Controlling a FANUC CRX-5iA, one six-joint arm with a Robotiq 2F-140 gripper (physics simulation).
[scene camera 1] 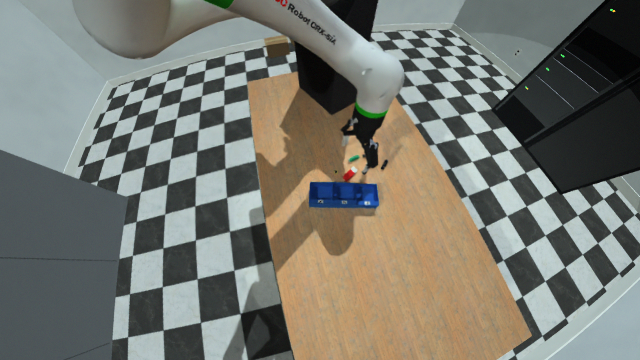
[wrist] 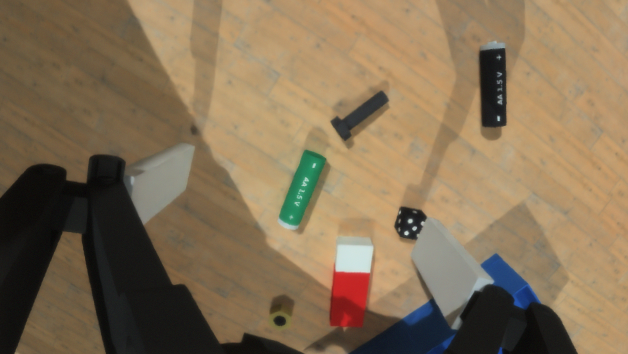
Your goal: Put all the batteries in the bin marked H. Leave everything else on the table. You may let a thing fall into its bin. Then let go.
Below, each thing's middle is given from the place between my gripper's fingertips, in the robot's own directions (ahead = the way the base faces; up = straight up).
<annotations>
The green battery point(wrist: 311, 164) is 2 cm below my hand. From my hand the other things lie so: black bolt point(wrist: 343, 127) 6 cm to the left, 2 cm below; then black AA battery point(wrist: 492, 55) 6 cm ahead, 11 cm to the left, 2 cm below; then black die point(wrist: 409, 222) 7 cm ahead, 2 cm to the left, 2 cm below.
</annotations>
